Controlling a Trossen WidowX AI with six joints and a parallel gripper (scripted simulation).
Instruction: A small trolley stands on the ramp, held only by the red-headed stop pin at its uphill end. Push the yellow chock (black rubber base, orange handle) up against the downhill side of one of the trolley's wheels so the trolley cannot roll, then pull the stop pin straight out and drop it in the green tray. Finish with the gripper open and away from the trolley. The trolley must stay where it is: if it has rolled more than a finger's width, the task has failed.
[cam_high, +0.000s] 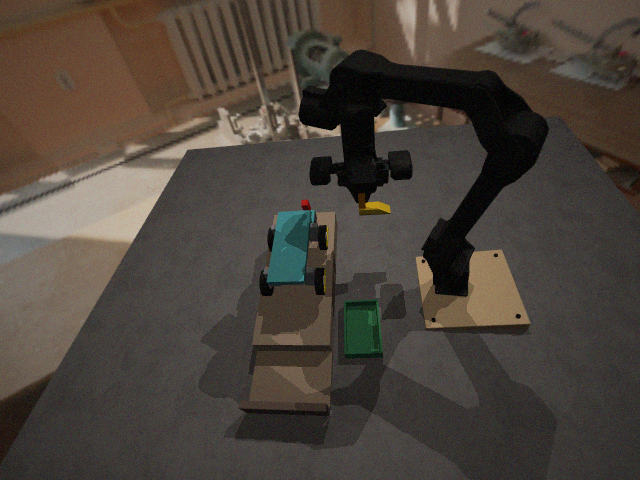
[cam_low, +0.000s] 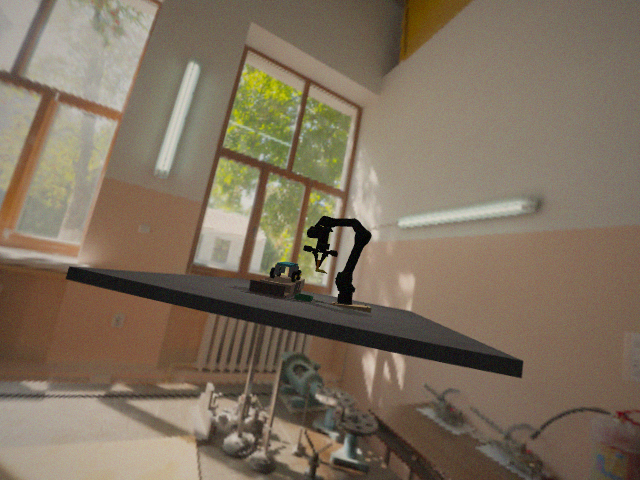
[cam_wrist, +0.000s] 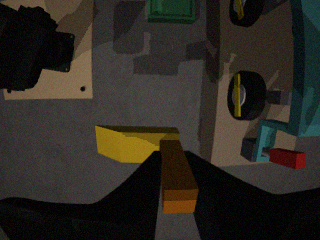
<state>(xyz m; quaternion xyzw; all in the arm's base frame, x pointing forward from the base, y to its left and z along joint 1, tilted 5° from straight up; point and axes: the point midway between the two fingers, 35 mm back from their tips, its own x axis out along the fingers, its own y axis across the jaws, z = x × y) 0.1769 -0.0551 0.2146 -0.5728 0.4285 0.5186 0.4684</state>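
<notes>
Now: gripper tip 12 cm short of the trolley, 11 cm to the right of it and 6 cm above it. Also, from my gripper tip: green tray: 20 cm to the left, 18 cm below, 3 cm behind; yellow chock: 2 cm behind, 1 cm below; red-headed stop pin: 12 cm ahead, 4 cm below.
</notes>
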